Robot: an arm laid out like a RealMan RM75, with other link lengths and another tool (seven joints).
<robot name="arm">
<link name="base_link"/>
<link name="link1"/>
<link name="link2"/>
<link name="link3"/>
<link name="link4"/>
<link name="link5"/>
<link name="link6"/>
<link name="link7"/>
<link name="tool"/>
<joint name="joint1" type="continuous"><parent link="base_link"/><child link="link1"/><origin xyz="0 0 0.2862" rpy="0 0 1.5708"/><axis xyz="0 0 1"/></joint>
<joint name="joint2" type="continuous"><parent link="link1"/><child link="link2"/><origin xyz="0 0 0" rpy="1.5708 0 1.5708"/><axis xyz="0 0 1"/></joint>
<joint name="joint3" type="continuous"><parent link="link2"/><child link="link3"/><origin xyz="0 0.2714 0" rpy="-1.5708 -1.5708 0"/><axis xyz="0 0 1"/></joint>
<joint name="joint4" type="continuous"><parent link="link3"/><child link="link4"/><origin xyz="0 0 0" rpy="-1.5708 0 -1.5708"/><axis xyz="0 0 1"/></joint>
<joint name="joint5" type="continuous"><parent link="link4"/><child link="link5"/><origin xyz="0 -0.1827 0" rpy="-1.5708 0 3.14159"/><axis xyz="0 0 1"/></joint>
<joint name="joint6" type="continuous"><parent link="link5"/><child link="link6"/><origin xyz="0 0 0" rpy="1.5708 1.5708 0"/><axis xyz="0 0 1"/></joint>
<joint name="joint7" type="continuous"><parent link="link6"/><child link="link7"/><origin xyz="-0.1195 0 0" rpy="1.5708 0 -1.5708"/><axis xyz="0 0 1"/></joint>
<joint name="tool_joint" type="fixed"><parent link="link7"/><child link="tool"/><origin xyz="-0.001 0.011 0.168" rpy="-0.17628 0 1.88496"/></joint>
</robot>
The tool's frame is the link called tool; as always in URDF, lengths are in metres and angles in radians. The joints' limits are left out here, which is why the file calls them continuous.
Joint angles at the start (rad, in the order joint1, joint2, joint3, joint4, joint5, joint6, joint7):
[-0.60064 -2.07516 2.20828 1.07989 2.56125 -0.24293 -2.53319]
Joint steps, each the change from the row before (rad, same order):
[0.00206 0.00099 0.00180 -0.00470 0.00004 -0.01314 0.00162]
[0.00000 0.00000 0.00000 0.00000 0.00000 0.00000 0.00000]
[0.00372 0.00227 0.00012 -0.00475 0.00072 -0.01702 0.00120]
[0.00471 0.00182 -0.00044 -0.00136 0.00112 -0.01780 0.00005]
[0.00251 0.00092 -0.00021 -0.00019 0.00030 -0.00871 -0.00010]
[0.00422 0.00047 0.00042 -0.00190 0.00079 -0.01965 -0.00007]
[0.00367 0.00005 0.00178 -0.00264 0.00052 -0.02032 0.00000]
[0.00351 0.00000 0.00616 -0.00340 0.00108 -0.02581 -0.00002]
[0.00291 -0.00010 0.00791 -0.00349 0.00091 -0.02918 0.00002]
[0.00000 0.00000 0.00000 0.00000 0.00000 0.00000 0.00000]
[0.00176 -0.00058 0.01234 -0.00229 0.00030 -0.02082 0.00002]
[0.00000 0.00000 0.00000 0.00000 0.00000 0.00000 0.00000]
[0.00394 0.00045 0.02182 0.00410 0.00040 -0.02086 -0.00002]
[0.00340 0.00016 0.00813 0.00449 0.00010 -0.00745 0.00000]
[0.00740 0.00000 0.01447 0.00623 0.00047 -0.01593 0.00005]
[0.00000 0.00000 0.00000 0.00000 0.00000 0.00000 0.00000]
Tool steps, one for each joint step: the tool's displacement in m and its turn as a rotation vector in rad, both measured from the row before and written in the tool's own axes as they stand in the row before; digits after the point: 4 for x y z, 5 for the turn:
[-0.0015 0.0008 -0.0006 0.00197 -0.00767 0.00120]
[0.0000 0.0000 0.0000 0.00000 0.00000 0.00000]
[-0.0031 0.0016 -0.0010 0.00169 -0.01214 0.00046]
[-0.0038 0.0003 -0.0012 0.00456 -0.01394 -0.00213]
[-0.0020 0.0000 -0.0007 0.00242 -0.00694 -0.00155]
[-0.0036 -0.0007 -0.0012 0.00654 -0.01429 -0.00315]
[-0.0031 -0.0011 -0.0012 0.00740 -0.01343 -0.00278]
[-0.0024 -0.0026 -0.0016 0.01207 -0.01378 -0.00120]
[-0.0025 -0.0037 -0.0018 0.01530 -0.01490 -0.00103]
[0.0000 0.0000 0.0000 0.00000 0.00000 0.00000]
[0.0009 -0.0041 -0.0017 0.01426 -0.00492 0.00065]
[0.0000 0.0000 0.0000 0.00000 0.00000 0.00000]
[0.0037 -0.0072 -0.0030 0.02158 0.00114 0.00146]
[0.0012 -0.0032 -0.0015 0.00878 -0.00023 -0.00134]
[0.0019 -0.0050 -0.0029 0.01466 -0.00185 -0.00302]
[0.0000 0.0000 0.0000 0.00000 0.00000 0.00000]

